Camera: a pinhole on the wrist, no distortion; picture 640 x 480 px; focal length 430.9 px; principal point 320.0 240.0 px. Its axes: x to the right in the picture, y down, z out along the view. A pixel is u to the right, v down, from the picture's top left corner.
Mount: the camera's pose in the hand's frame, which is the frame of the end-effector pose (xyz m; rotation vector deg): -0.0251 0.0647 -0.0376 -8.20 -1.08 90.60
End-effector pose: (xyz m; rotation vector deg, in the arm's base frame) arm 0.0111 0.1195 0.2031 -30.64 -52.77 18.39
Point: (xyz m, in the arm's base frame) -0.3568 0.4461 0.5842
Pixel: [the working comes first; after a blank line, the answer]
In the camera's frame: -0.0483 -0.2878 0.5946

285 31
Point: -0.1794 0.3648 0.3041
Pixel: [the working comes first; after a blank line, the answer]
In the camera's frame: 0.0614 -0.1346 0.3100

405 53
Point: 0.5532 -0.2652 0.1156
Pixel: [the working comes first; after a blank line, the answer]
In the camera's frame: -0.3075 -0.0277 -0.5965

behind the camera
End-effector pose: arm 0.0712 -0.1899 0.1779 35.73 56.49 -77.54
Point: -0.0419 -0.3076 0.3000
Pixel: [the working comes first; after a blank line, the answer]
In the camera's frame: -0.2263 -0.0012 0.1549

outside the picture
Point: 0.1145 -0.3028 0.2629
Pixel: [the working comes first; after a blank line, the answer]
In the camera's frame: -0.0687 -0.0241 0.1774

153 182
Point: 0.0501 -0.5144 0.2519
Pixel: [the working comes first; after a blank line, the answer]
In the camera's frame: -0.1760 -0.1590 0.3164

80 23
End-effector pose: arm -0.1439 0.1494 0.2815 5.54 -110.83 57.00
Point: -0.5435 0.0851 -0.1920
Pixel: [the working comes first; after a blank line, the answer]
In the camera's frame: 0.3138 0.0741 0.5114

584 302
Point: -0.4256 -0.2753 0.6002
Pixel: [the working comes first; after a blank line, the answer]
In the camera's frame: -0.4536 -0.3311 0.3765

outside the picture
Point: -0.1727 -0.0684 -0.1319
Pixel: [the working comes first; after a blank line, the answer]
In the camera's frame: 0.0292 0.3080 0.3412

outside the picture
